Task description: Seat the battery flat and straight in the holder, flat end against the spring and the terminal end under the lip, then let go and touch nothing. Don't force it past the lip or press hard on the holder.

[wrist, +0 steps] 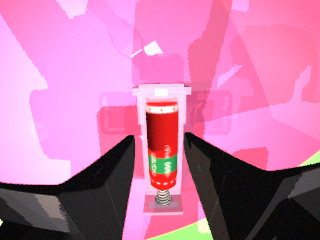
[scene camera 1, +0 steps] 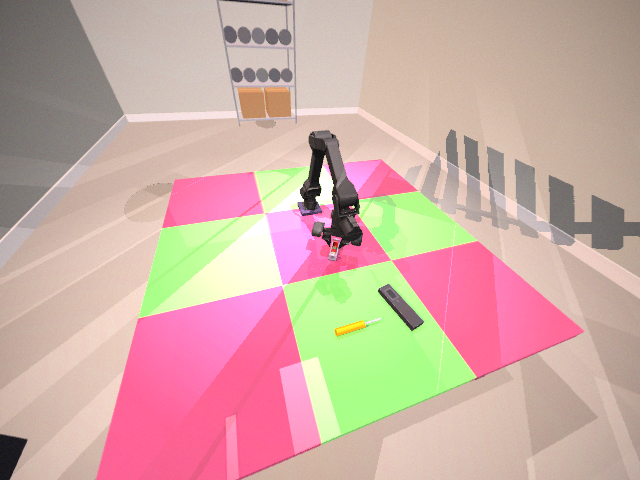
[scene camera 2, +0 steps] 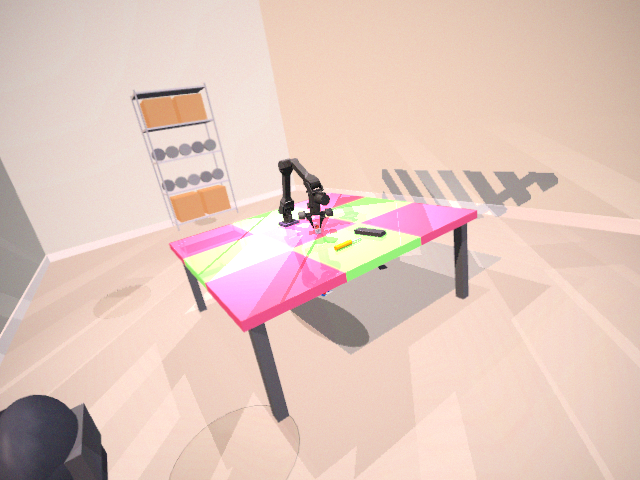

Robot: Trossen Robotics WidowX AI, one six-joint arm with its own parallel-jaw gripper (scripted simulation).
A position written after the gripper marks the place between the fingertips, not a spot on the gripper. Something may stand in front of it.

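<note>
There's a black remote (scene camera 1: 397, 303) to be seen here, and you'd also see the gripper (wrist: 159, 139).
</note>
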